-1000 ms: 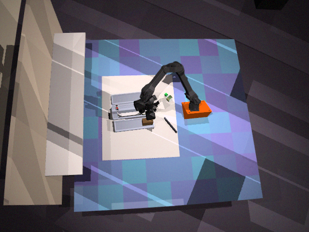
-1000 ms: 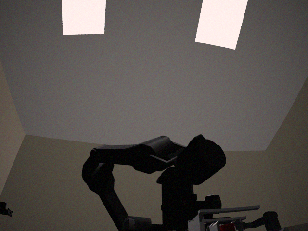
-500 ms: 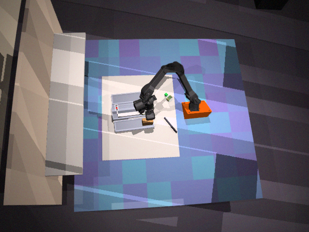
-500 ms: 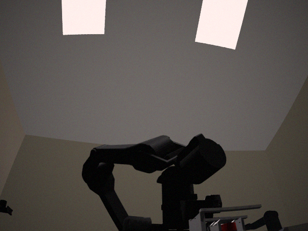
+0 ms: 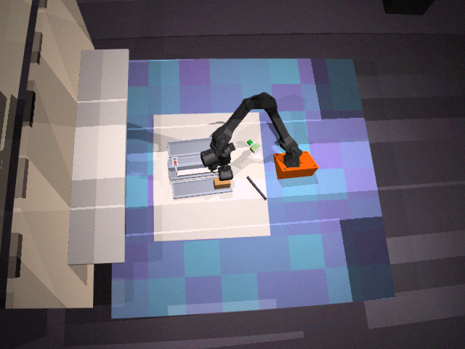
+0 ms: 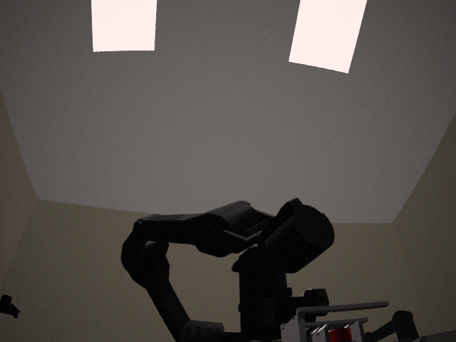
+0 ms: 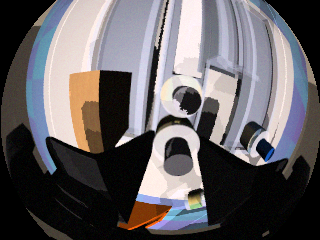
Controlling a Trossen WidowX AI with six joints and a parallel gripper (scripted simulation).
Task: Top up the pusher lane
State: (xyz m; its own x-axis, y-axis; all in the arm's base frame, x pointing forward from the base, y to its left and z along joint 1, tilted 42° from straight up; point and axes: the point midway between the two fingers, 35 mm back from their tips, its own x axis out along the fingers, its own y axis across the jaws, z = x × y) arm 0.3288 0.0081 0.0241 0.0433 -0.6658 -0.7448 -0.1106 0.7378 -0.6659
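Right now the brown box is 10 mm ahead of my gripper tip, 80 mm to the left of it and 20 mm below it. Also, from my gripper tip: black rod: 160 mm behind, 100 mm to the left, 50 mm below.
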